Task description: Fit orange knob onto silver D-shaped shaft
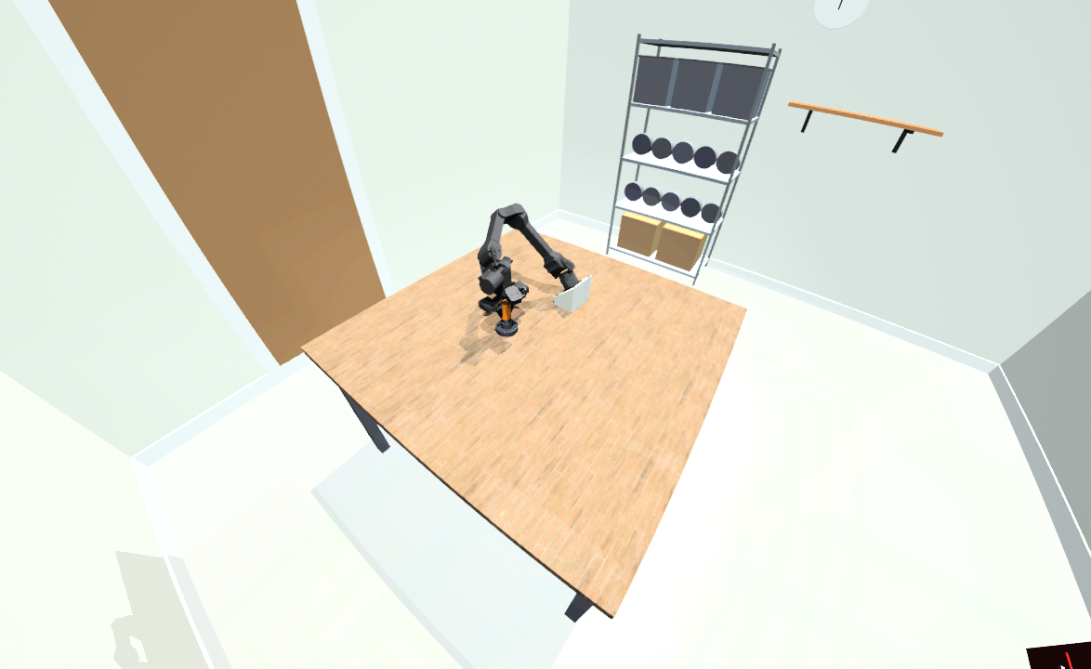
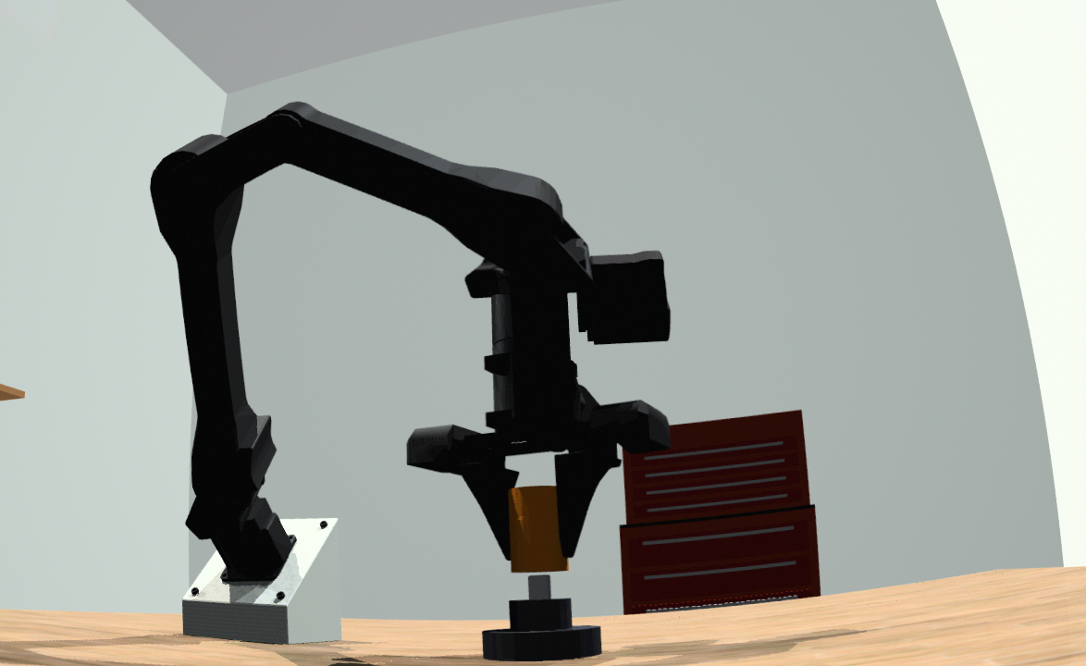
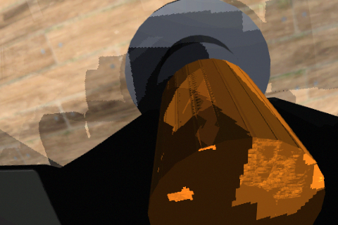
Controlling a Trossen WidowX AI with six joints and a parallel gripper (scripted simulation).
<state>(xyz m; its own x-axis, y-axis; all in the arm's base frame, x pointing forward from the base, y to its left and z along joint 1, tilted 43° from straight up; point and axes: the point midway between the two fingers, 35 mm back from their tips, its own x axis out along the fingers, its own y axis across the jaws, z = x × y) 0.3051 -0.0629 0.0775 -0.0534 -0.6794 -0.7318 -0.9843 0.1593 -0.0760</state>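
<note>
The orange knob lies 3 cm above my gripper tip. The rest, counted from my gripper tip: dark round pedestal: 4 cm below.
</note>
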